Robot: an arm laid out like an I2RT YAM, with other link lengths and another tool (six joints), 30 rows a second.
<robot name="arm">
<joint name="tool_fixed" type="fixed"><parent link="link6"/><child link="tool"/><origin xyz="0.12 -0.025 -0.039" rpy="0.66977 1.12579 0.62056"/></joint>
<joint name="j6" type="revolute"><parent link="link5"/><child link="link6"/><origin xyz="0.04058 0 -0.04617" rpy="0 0 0"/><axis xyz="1 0 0"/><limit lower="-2.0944" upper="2.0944"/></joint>
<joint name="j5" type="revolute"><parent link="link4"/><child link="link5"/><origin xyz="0.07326 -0.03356 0.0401" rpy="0 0 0"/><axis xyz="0 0 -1"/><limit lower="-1.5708" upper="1.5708"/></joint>
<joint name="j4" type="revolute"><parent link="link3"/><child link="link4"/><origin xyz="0.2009 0.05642 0.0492" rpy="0 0 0"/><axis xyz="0 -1 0"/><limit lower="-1.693" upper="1.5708"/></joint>
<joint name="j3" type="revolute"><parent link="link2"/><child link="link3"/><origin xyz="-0.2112 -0.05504 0" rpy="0 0 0"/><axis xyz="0 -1 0"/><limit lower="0" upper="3.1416"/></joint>
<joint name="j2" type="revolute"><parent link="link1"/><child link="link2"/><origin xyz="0.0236 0.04 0.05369" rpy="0 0 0"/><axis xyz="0 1 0"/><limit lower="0" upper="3.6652"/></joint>
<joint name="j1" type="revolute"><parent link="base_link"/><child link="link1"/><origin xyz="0 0 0.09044" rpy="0 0 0"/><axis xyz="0 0 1"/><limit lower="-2.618" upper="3.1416"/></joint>
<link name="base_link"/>
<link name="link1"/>
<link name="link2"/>
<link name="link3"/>
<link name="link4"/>
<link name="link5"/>
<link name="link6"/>
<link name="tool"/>
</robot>
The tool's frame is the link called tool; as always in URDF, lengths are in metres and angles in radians.
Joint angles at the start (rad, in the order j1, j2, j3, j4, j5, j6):
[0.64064 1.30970 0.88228 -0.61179 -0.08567 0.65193]
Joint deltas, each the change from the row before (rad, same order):
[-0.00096 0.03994 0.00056 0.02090 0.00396 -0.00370]
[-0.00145 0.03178 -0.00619 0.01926 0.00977 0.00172]
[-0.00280 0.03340 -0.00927 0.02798 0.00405 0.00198]
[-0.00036 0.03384 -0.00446 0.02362 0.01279 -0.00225]
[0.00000 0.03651 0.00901 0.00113 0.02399 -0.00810]
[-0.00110 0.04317 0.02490 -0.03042 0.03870 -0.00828]
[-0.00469 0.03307 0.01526 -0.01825 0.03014 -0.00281]
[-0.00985 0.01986 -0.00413 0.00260 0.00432 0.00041]
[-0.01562 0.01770 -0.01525 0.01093 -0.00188 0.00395]
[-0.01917 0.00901 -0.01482 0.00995 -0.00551 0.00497]
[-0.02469 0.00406 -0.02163 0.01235 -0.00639 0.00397]
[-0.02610 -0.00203 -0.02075 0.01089 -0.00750 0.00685]
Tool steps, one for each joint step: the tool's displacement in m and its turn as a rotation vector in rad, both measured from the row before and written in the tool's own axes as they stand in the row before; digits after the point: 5 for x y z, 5 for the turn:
[0.00230 -0.00236 0.00705 0.01573 0.00757 -0.00730]
[0.00245 -0.00410 0.00624 0.02132 0.00292 -0.00325]
[0.00297 -0.00338 0.00709 0.01576 0.00449 -0.00005]
[0.00181 -0.00356 0.00690 0.01789 -0.00147 -0.00779]
[0.00022 -0.00522 0.00542 0.03082 -0.00299 -0.01896]
[-0.00086 -0.00871 0.00361 0.05615 -0.00089 -0.02814]
[-0.00081 -0.00728 0.00358 0.04532 -0.00259 -0.01615]
[0.00187 -0.00533 0.00350 0.02350 0.00751 0.00064]
[0.00329 -0.00686 0.00419 0.02466 0.01159 0.00984]
[0.00170 -0.00581 0.00315 0.01883 0.00878 0.01723]
[0.00149 -0.00738 0.00314 0.02034 0.00808 0.02143]
[0.00044 -0.00645 0.00228 0.01722 0.00537 0.02744]

